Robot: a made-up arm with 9 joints. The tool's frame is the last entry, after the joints. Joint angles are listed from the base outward.
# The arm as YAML. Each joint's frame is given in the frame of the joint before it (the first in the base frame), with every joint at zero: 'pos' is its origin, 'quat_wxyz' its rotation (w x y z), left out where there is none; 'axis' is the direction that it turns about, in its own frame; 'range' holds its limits. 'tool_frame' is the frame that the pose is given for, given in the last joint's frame.
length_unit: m
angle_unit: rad
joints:
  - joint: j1
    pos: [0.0, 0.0, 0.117]
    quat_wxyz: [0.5, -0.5, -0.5, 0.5]
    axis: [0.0, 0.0, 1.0]
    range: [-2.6, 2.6]
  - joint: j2
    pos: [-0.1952, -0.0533, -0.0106]
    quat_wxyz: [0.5, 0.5, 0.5, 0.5]
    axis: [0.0, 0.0, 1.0]
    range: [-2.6, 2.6]
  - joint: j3
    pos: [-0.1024, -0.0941, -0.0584]
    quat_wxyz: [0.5, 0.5, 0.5, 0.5]
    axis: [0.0, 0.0, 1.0]
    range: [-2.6, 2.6]
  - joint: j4
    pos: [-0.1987, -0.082, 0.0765]
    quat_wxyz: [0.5, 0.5, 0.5, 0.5]
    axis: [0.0, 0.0, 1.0]
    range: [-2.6, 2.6]
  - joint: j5
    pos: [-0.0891, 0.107, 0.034]
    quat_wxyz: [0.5, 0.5, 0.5, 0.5]
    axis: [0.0, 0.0, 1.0]
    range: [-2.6, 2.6]
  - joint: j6
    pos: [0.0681, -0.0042, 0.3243]
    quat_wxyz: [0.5, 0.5, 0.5, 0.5]
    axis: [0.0, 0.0, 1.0]
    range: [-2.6, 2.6]
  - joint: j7
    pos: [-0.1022, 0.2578, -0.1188]
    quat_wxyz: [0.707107, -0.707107, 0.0, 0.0]
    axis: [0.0, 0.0, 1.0]
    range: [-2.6, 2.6]
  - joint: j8
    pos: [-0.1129, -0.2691, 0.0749]
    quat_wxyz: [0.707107, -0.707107, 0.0, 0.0]
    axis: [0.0, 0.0, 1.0]
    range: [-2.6, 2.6]
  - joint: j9
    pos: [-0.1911, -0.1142, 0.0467]
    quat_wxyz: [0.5, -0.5, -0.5, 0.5]
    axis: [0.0, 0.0, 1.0]
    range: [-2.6, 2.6]
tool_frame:
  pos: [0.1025, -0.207, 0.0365]
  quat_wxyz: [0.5, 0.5, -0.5, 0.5]
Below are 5 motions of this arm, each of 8 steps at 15 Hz.
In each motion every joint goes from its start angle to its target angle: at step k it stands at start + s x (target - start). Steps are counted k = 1, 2, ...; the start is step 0. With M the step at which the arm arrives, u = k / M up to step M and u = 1 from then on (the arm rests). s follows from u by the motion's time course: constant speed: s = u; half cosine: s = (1 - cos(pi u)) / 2; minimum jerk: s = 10 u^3 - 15 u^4 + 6 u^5.
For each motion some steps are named. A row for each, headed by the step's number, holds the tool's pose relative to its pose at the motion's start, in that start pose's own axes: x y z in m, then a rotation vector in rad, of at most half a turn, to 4 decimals.
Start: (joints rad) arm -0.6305 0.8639 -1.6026 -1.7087 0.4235 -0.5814 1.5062 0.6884 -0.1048
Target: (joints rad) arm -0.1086 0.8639 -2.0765 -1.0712 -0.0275 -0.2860 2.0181 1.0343 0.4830
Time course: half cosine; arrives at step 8
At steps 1, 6, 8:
1: 0.0054 -0.0267 0.0110 0.0563 -0.0075 -0.0118
6: 0.0349 -0.4908 0.0959 1.2111 -0.3063 -0.0660
8: 0.0366 -0.5454 0.0952 1.3971 -0.3783 -0.0364

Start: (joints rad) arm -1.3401 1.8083 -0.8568 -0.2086 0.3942 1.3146 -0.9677 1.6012 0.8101
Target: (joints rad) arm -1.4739 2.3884 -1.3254 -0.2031 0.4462 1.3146 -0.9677 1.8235 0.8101
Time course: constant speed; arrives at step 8
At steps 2, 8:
2: 0.0543 0.1364 -0.1065 0.0797 0.1317 0.2165
8: -0.0074 0.6023 -0.2896 0.3173 0.4297 0.8938

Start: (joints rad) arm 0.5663 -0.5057 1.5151 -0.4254 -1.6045 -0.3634 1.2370 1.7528 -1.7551
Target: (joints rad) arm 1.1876 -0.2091 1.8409 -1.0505 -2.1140 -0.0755 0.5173 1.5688 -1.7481
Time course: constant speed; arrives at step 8
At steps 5, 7, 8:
5: 0.0863 -0.2304 -0.2999 -1.1305 0.4076 -0.1387
7: 0.0778 -0.4495 -0.3406 -1.5799 0.6069 -0.2619
8: 0.0603 -0.5739 -0.3244 -1.7984 0.7179 -0.3422

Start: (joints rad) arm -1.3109 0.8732 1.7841 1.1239 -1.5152 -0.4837 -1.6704 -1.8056 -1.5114
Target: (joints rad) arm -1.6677 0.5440 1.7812 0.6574 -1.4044 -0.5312 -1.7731 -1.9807 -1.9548
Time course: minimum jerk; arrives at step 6
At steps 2, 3, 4, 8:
2: 0.0513 0.0584 0.0331 0.0038 0.1031 -0.1285
3: 0.1412 0.1190 0.0768 0.0073 0.2774 -0.2850
4: 0.2474 0.1544 0.1077 0.0107 0.4823 -0.4137
8: 0.3295 0.1648 0.1165 0.0143 0.6456 -0.4882

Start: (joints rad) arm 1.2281 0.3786 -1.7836 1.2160 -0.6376 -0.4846 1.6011 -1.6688 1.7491
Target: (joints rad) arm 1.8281 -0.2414 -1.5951 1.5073 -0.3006 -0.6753 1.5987 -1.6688 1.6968
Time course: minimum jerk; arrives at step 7
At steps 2, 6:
2: 0.0584 -0.0410 0.0400 -0.1327 0.0440 0.1625
6: 0.4652 -0.0579 0.1572 -0.7315 0.1475 1.1567

